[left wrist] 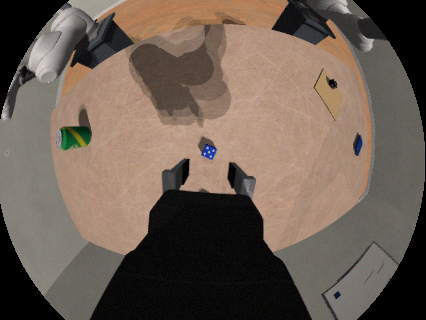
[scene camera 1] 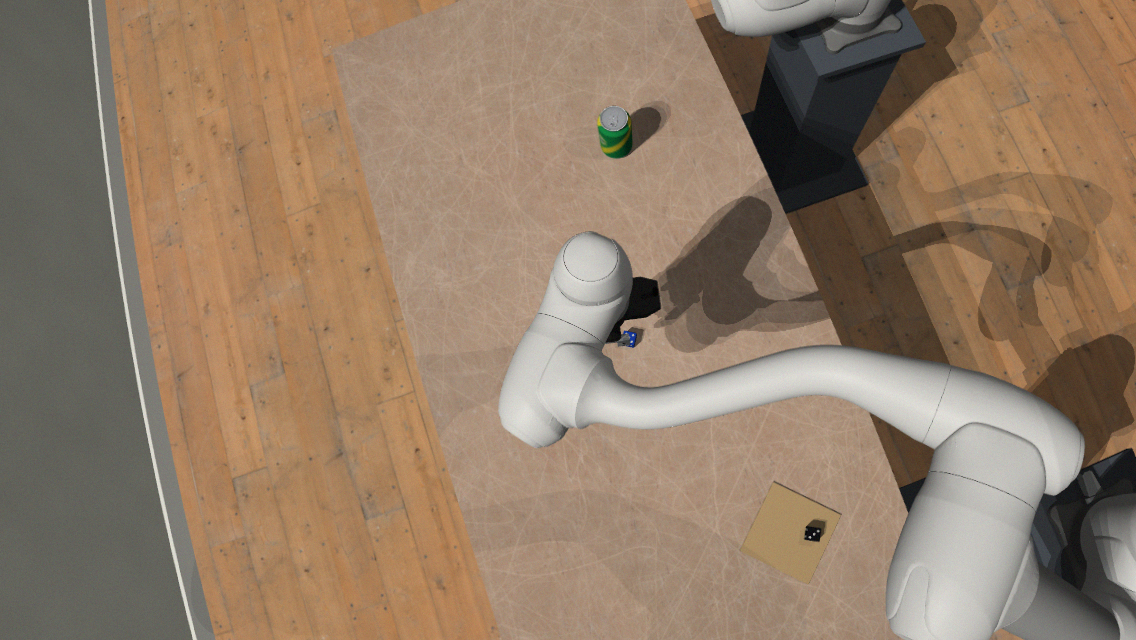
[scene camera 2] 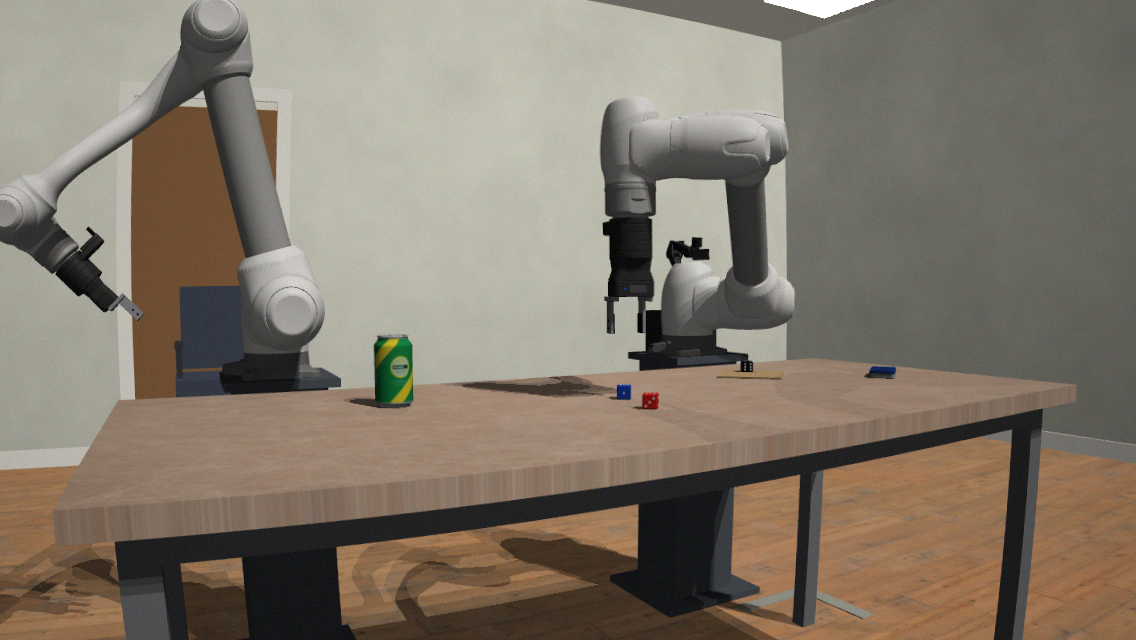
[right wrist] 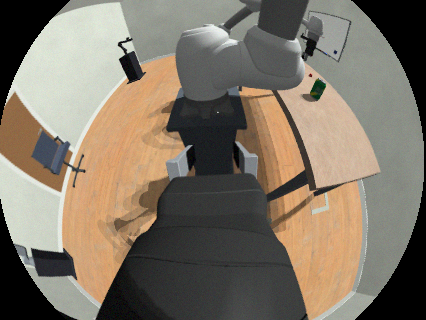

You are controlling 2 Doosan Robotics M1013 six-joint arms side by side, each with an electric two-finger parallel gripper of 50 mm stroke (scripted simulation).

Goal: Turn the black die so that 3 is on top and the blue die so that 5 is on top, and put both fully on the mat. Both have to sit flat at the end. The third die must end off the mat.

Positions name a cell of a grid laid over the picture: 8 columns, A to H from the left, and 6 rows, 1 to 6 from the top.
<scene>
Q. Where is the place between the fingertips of my left gripper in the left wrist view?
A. D4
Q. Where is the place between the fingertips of my left gripper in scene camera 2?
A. E4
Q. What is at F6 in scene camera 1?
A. A tan mat.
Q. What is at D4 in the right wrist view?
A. My right gripper.
</scene>
